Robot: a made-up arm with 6 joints. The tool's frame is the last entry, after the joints.
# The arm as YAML. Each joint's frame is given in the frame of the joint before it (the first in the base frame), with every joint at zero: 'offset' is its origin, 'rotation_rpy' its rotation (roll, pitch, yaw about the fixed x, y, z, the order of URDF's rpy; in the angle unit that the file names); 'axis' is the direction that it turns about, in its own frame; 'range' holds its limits. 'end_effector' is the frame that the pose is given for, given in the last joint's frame.
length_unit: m
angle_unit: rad
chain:
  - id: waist
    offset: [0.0, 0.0, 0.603]
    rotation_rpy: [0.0, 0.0, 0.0]
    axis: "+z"
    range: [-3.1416, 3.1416]
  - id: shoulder
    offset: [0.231, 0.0, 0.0]
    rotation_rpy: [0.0, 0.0, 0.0]
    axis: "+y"
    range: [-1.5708, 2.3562]
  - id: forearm
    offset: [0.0, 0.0, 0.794]
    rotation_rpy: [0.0, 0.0, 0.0]
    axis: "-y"
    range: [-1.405, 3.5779]
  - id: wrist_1
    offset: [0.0, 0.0, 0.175]
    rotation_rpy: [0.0, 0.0, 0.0]
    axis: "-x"
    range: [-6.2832, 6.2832]
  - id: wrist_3
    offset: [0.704, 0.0, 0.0]
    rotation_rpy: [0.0, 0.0, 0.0]
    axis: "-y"
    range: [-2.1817, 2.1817]
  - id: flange
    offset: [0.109, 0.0, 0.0]
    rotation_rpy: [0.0, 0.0, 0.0]
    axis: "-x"
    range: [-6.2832, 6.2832]
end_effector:
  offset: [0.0, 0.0, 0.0]
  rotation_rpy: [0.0, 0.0, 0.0]
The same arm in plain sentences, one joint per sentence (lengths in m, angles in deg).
The arm has six revolute joints in a row. What follows holds with every joint at zero, and every direction is one of the base frame's.
Joint 1 lies 0.603 m along +z from the base frame's origin and turns about +z, from -180 to 180 deg.
Joint 2 lies 0.231 m along +x from joint 1 and turns about +y, from -90 to 135 deg.
Joint 3 lies 0.794 m along +z from joint 2 and turns about -y, from -80.5 to 205 deg.
Joint 4 lies 0.175 m along +z from joint 3 and turns about -x, from -360 to 360 deg.
Joint 5 lies 0.704 m along +x from joint 4 and turns about -y, from -125 to 125 deg.
Joint 6 lies 0.109 m along +x from joint 5 and turns about -x, from -360 to 360 deg.
The tool frame, which is the frame that the pose is given for, lies at the same point as joint 6; its axes are parallel to the base frame's.

